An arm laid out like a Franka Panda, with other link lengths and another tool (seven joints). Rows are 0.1 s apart.
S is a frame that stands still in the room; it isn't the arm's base.
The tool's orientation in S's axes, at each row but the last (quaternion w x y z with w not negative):
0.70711 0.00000 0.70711 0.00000
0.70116 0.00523 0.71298 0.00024
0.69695 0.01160 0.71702 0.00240
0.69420 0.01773 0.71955 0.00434
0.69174 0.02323 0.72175 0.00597
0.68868 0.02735 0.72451 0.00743
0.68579 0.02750 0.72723 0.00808
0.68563 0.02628 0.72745 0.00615
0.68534 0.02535 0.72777 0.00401
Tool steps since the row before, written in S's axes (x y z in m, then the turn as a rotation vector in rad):
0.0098 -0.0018 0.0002 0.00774 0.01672 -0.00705
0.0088 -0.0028 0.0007 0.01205 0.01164 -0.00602
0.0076 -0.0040 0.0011 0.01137 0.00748 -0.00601
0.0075 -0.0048 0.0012 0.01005 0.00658 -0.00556
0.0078 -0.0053 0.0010 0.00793 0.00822 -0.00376
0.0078 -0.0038 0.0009 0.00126 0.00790 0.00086
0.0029 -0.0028 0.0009 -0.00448 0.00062 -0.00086
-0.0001 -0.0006 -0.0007 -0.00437 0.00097 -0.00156
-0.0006 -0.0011 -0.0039 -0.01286 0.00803 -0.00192
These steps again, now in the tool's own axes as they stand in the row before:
-0.0002 -0.0018 0.0098 0.00705 0.01672 0.00774
-0.0009 -0.0027 0.0088 0.00591 0.01168 0.01207
-0.0014 -0.0039 0.0076 0.00583 0.00751 0.01144
-0.0016 -0.0046 0.0075 0.00540 0.00660 0.01012
-0.0015 -0.0051 0.0079 0.00376 0.00826 0.00789
-0.0015 -0.0035 0.0078 -0.00053 0.00797 0.00100
-0.0012 -0.0027 0.0029 0.00115 0.00045 -0.00444
0.0007 -0.0006 0.0000 0.00186 0.00077 -0.00429
0.0039 -0.0013 -0.0003 0.00302 0.00754 -0.01295

